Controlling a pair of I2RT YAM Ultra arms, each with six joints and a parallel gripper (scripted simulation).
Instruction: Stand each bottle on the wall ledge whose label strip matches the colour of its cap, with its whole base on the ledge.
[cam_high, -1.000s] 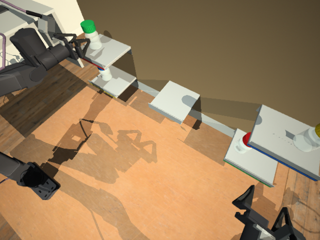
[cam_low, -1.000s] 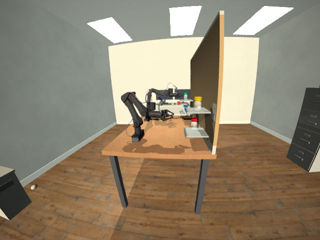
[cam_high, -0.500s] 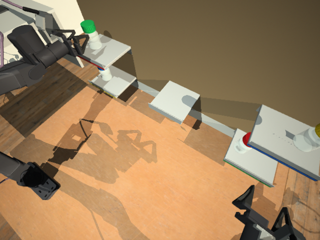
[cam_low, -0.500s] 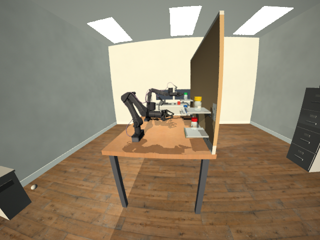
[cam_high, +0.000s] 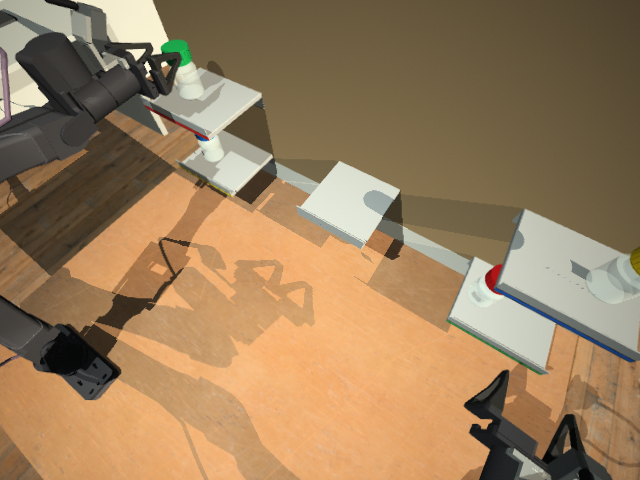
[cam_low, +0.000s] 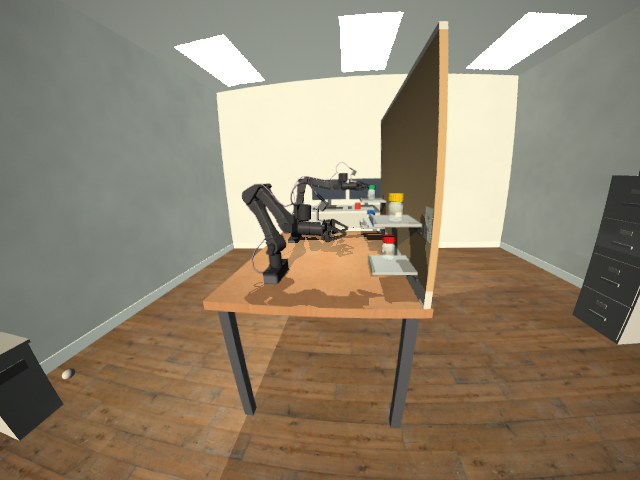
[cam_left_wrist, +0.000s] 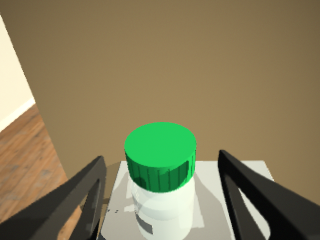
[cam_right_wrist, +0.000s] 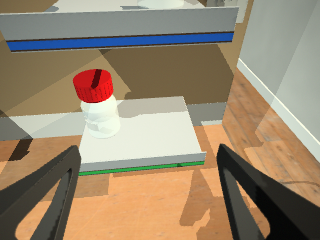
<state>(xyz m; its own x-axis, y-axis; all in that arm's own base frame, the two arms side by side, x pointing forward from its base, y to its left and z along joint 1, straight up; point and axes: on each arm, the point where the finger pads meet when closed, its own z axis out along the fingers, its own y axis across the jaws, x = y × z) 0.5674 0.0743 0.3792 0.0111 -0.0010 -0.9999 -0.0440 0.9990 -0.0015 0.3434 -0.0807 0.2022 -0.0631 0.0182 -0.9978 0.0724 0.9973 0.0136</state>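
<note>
The green-capped bottle is 3 cm ahead of my left hand and 6 cm below it. Round my left hand: red-capped bottle: 4 cm behind, 77 cm to the right, 25 cm below; blue-capped bottle: 2 cm ahead, 25 cm below; brown wall: 9 cm ahead, 45 cm to the right, 5 cm above.
</note>
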